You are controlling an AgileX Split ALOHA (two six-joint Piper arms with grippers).
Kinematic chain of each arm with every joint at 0, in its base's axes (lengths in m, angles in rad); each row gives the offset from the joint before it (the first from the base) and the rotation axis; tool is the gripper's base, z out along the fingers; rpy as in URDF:
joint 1: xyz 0 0 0.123 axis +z
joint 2: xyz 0 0 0 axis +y
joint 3: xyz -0.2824 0 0.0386 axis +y
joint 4: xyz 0.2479 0 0.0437 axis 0.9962 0 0.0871
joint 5: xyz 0 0 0 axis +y
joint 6: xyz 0.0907 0 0.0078 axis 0.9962 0 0.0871
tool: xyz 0 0 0 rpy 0 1.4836 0
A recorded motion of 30 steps. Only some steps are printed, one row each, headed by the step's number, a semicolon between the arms.
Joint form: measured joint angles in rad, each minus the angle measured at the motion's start. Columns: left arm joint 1, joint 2, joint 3, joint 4, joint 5, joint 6; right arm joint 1, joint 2, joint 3, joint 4, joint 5, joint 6.
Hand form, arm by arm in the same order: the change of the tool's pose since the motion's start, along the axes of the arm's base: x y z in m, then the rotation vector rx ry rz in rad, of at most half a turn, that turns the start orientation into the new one. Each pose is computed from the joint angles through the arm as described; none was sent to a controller.
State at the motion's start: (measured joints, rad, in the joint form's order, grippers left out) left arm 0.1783 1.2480 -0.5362 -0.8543 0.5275 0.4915; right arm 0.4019 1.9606 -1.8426 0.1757 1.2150 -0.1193
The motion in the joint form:
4: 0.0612 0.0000 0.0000 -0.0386 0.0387 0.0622; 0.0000 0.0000 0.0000 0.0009 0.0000 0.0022
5: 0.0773 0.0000 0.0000 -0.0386 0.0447 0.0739; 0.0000 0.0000 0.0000 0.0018 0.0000 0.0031
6: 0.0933 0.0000 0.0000 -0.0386 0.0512 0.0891; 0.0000 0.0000 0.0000 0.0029 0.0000 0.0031
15: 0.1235 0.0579 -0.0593 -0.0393 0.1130 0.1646; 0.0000 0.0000 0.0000 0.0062 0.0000 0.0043
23: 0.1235 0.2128 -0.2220 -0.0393 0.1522 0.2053; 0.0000 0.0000 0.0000 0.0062 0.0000 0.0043
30: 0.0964 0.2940 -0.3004 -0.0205 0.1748 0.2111; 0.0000 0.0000 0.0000 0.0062 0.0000 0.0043
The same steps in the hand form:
4: -0.0015 0.0092 0.0006 -0.0173 -0.0036 0.0118; 0.0000 0.0001 0.0000 0.0013 0.0010 -0.0021
5: -0.0020 0.0121 0.0006 -0.0142 -0.0041 0.0151; -0.0001 0.0001 0.0000 0.0024 0.0016 -0.0029
6: -0.0026 0.0150 0.0005 -0.0094 -0.0053 0.0153; -0.0001 0.0002 0.0000 0.0034 0.0020 -0.0030
15: 0.0095 0.0215 0.0030 -0.0050 0.0001 -0.0513; -0.0002 0.0005 0.0001 0.0067 0.0036 -0.0042
23: 0.0510 0.0321 0.0071 -0.0047 -0.0025 -0.1075; -0.0002 0.0005 0.0001 0.0067 0.0036 -0.0042
30: 0.0717 0.0300 0.0042 -0.0025 0.0136 -0.1642; -0.0002 0.0005 0.0001 0.0067 0.0036 -0.0042

